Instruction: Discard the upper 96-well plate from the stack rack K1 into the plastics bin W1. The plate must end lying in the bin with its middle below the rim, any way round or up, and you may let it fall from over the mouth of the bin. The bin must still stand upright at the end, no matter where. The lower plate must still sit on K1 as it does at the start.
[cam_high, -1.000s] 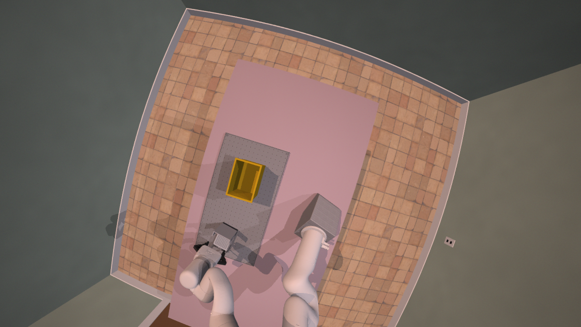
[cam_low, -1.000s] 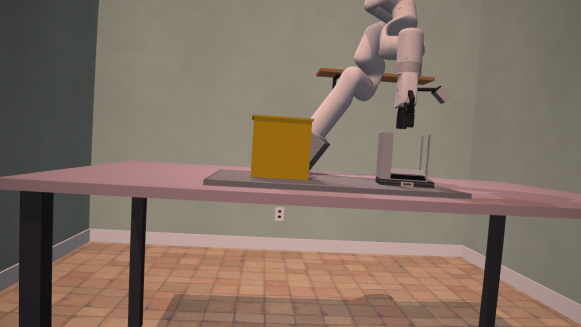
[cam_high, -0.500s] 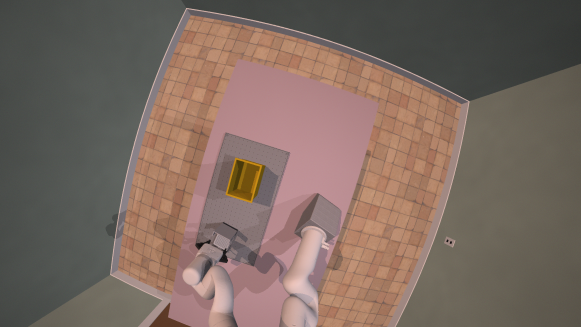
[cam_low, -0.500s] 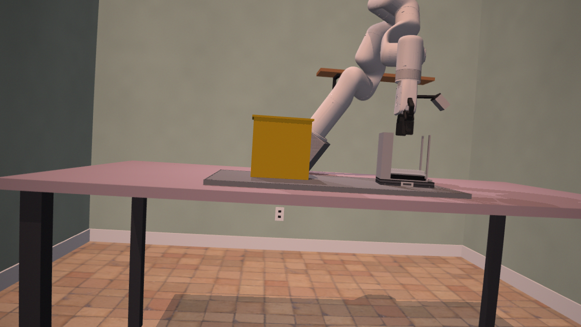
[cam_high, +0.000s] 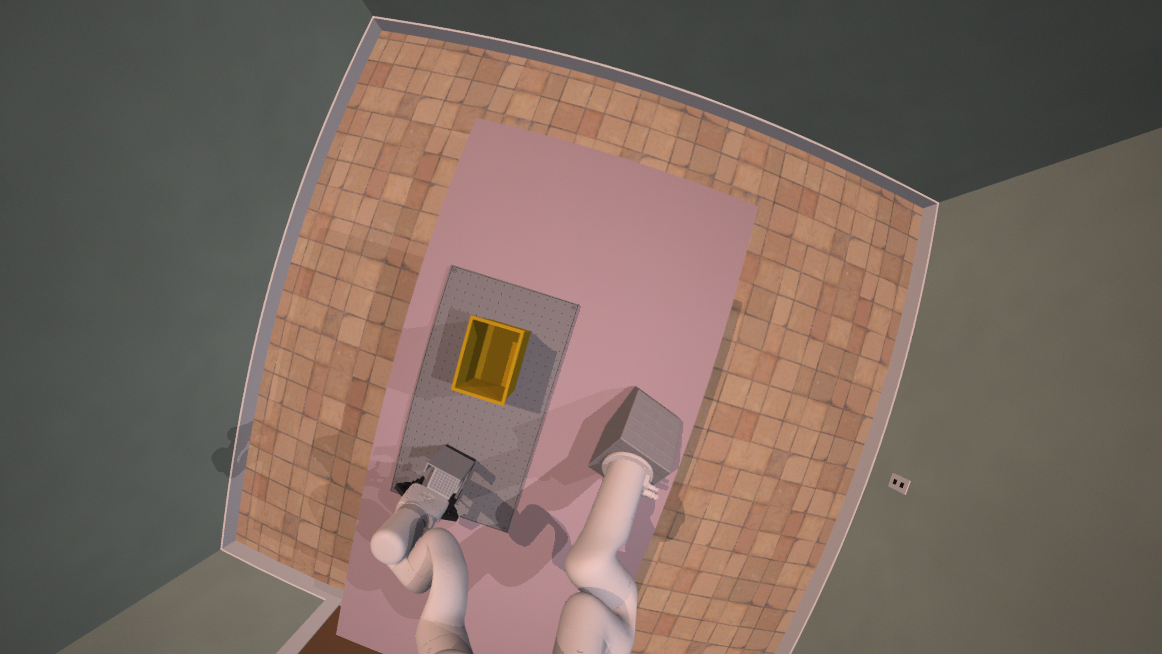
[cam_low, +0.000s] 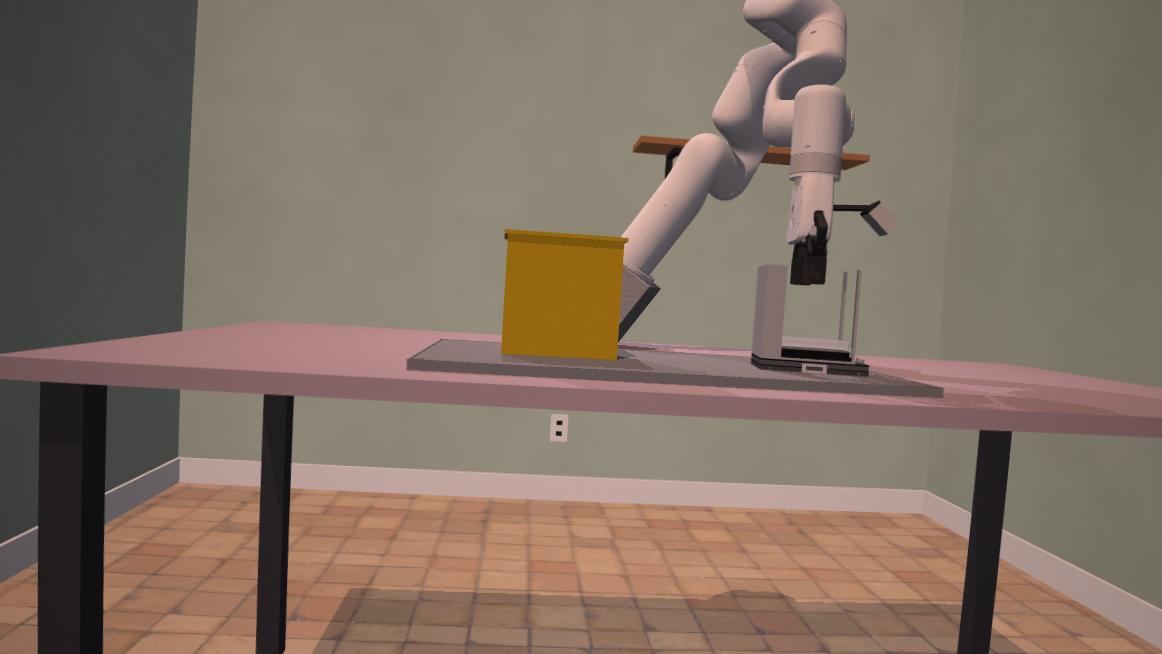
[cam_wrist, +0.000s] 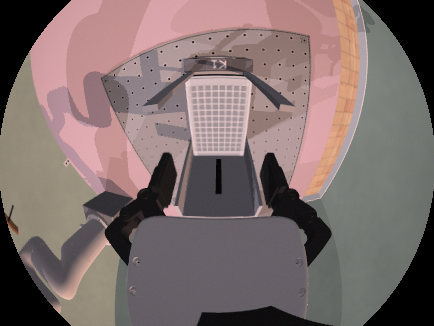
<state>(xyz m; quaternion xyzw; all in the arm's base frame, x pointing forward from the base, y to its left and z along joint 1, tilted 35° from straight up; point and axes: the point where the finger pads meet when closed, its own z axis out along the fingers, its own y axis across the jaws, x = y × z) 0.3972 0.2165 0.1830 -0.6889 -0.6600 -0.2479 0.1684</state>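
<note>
Right now the dark plate is 110 mm below my hand. Round my hand: yellow plastics bin W1: 370 mm to the right, 50 mm below, 20 mm ahead.
</note>
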